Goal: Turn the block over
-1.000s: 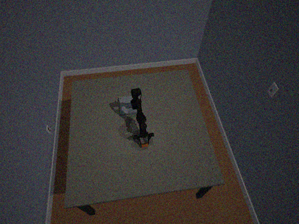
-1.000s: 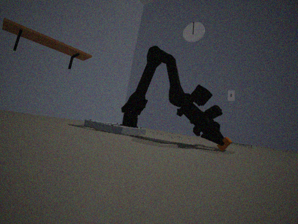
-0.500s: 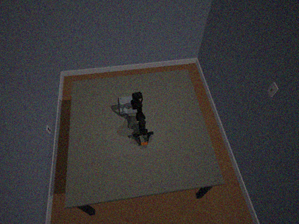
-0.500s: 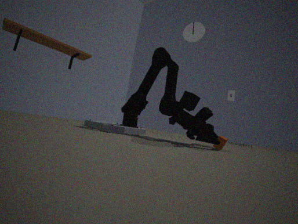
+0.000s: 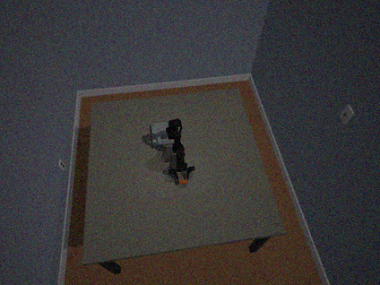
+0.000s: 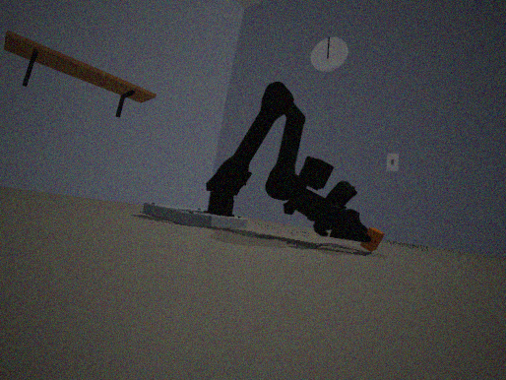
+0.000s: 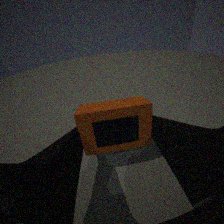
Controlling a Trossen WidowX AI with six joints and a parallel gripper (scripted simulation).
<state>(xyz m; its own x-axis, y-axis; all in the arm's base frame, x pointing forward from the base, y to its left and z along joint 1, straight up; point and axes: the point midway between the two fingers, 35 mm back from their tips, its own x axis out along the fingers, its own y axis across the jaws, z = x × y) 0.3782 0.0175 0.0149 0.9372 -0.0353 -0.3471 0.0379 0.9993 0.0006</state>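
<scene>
Now: the block 10 mm behind my gripper tip.
</scene>
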